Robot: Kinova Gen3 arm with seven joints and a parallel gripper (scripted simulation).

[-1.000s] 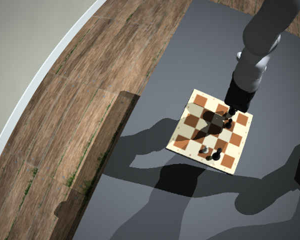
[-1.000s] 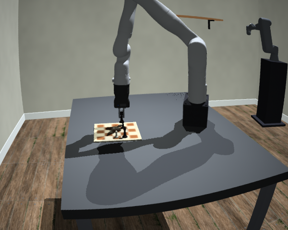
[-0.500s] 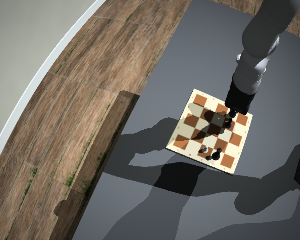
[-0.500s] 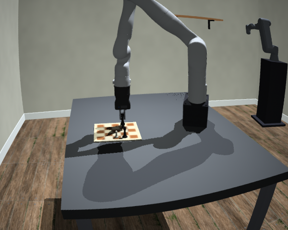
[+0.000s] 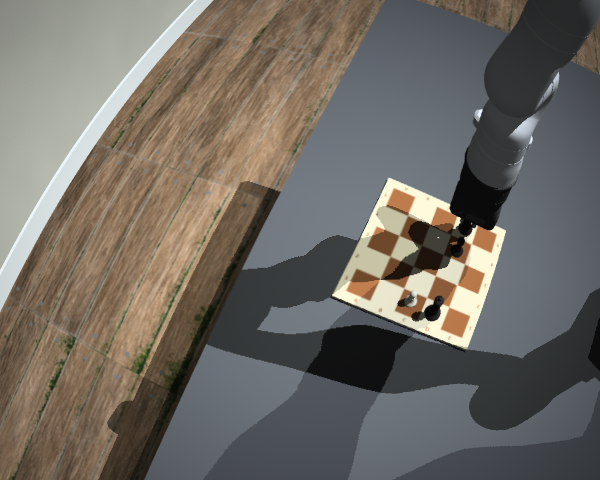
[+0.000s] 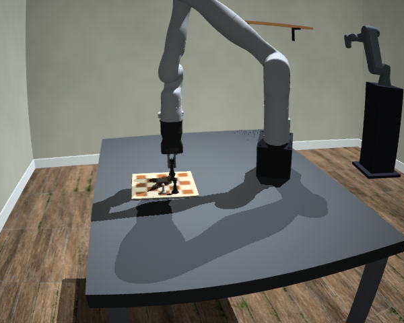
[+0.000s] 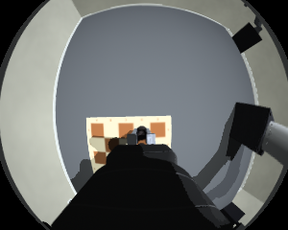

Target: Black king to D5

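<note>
Right now the black king is 10 mm below my hand. Also, from my hand: white pawn (150 mm to the left, 40 mm below, 20 mm ahead); black pawn (40 mm to the left, 30 mm below); chessboard (80 mm to the left, 50 mm below, 30 mm ahead).
</note>
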